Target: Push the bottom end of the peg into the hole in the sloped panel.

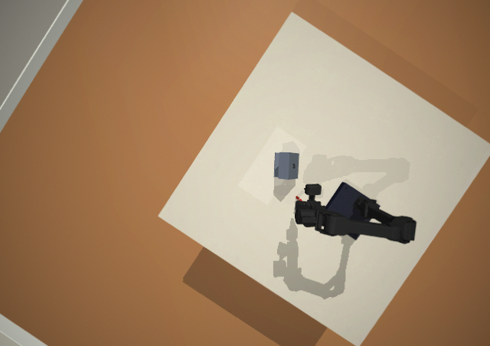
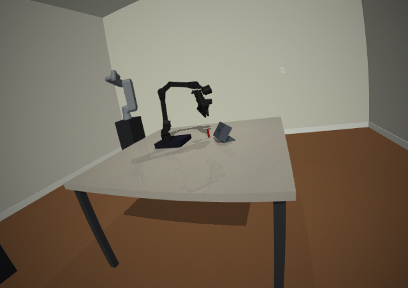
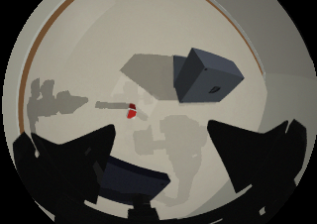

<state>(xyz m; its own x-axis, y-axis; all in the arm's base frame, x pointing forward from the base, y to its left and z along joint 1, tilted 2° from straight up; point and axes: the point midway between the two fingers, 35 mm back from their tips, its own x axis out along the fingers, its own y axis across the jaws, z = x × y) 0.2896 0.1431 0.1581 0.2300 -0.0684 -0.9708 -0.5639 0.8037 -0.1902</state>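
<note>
The red peg lies 20 mm behind my gripper tip, 20 mm to the left of it and 110 mm below it. From my gripper tip the other things lie so: blue-grey sloped panel (130 mm ahead, 90 mm to the right, 100 mm below).
</note>
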